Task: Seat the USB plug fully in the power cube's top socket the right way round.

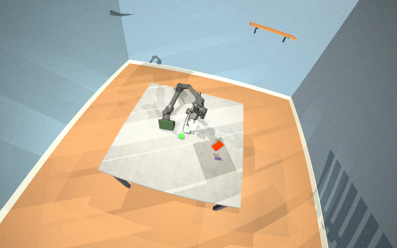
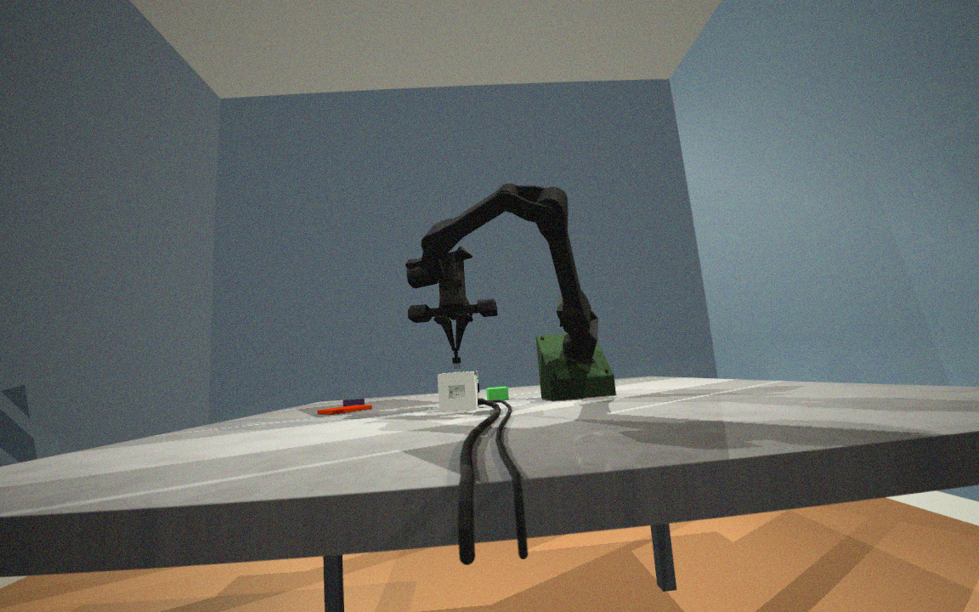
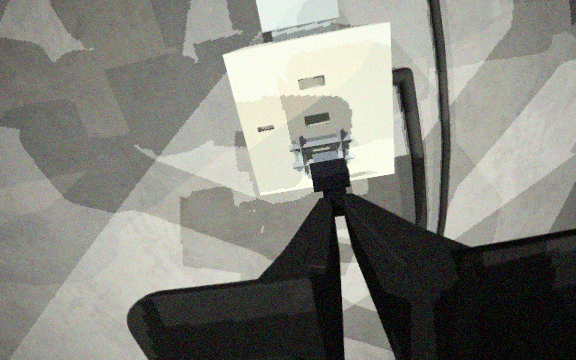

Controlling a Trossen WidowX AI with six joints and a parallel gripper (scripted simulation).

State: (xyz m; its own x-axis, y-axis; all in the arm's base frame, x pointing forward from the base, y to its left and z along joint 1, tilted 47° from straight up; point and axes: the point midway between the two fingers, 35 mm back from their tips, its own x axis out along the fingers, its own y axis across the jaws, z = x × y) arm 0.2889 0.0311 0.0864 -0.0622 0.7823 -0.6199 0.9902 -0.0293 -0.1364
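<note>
My gripper tip is 20 mm above the dark USB plug. Round my gripper tip: purple piece 330 mm to the right, 310 mm ahead, 110 mm below; then orange flat piece 290 mm ahead, 190 mm to the right, 120 mm below; then green block 180 mm to the right, 110 mm below, 90 mm behind.
</note>
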